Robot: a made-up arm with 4 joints.
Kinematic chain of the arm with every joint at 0, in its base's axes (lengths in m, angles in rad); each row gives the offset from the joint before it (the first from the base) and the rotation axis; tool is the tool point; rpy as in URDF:
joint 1: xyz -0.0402 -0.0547 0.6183 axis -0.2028 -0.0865 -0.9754
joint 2: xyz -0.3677 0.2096 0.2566 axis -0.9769 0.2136 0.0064
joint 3: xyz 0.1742 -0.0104 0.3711 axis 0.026 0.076 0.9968
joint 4: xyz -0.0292 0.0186 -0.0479 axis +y
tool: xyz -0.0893 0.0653 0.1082 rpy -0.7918 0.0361 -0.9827
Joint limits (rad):
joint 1: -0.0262..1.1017
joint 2: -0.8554..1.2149
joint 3: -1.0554..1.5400
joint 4: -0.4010..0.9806
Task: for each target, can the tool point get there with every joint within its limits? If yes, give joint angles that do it. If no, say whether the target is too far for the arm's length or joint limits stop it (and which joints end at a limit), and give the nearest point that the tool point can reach.
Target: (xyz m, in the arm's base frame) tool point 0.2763 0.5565 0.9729
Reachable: yes | joints 0.8094 0.9038 -0.1977 0.5317
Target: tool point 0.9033 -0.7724 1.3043
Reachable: no: too far | nearest point 0.4444 0.3532 0.9988 | short by 1.253 m
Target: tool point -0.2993 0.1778 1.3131
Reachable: yes | joints 0.2059 -0.4294 -0.6029 0.0215
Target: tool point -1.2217 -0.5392 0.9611
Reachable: no: too far | nearest point -0.4537 -0.1988 1.0882 | short by 0.850 m
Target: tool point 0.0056 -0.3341 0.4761
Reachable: no: joint limits stop it (at a limit: joint 1, joint 2, joint 3, joint 4) | nearest point -0.3707 -0.2677 1.0355 | short by 0.677 m
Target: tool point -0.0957 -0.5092 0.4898
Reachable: no: joint limits stop it (at a limit: joint 1, joint 2, joint 3, joint 4) | nearest point -0.3707 -0.2677 1.0355 | short by 0.657 m
